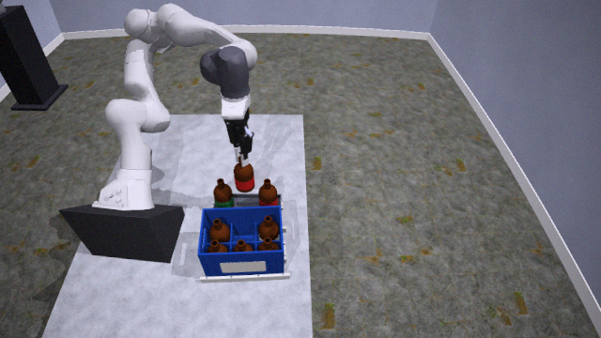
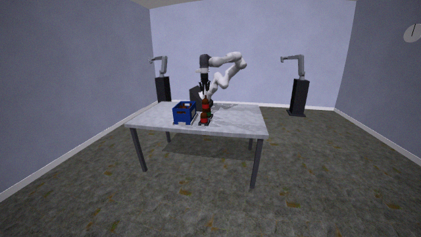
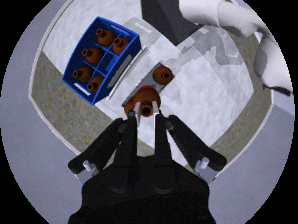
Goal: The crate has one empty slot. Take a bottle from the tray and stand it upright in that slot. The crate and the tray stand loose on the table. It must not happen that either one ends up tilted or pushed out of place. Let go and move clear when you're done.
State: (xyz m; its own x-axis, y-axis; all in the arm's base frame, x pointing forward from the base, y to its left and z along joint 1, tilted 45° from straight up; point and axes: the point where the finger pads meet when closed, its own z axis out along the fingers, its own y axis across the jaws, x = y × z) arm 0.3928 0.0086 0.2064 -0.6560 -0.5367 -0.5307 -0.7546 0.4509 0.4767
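The bottle is 90 mm below my hand. Round my hand: dark tray: 280 mm below; crate: 230 mm to the right, 210 mm below, 20 mm ahead.
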